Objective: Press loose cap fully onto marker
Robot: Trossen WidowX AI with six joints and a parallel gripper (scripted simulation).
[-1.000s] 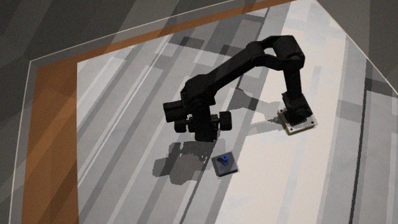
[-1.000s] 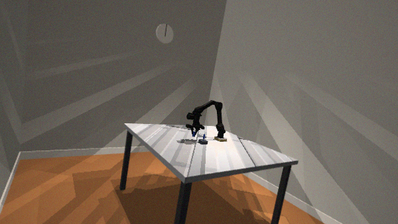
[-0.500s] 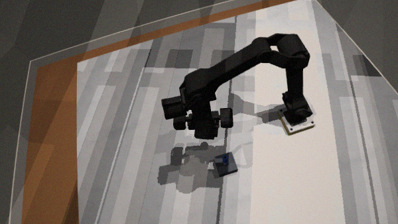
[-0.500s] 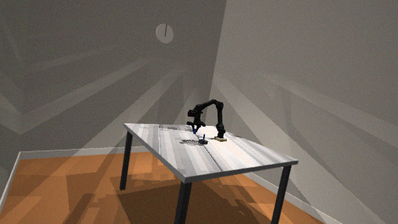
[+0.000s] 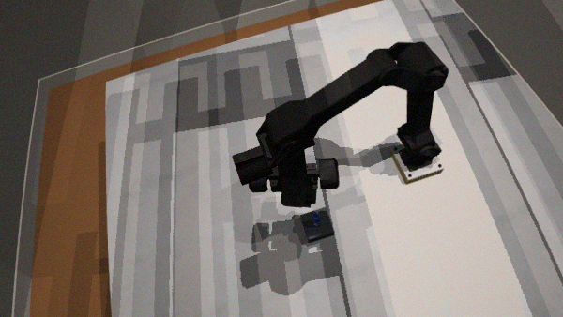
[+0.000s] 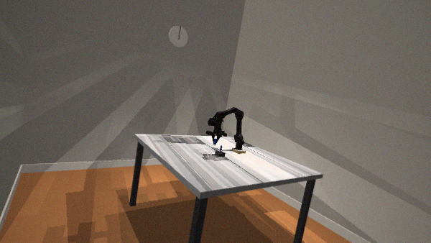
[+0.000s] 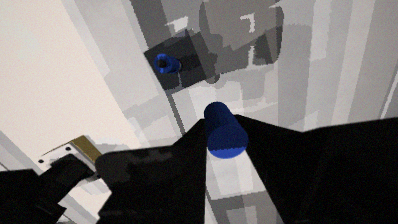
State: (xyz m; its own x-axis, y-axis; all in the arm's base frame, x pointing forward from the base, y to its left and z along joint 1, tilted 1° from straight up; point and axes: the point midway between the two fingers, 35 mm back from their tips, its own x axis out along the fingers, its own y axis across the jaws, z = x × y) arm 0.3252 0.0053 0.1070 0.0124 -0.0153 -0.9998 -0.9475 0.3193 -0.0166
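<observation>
My gripper tip is now 80 mm above the dark holder block, 70 mm to the right of it and 20 mm past it. The rest, counted from my gripper tip: blue cap (10 mm above).
</observation>
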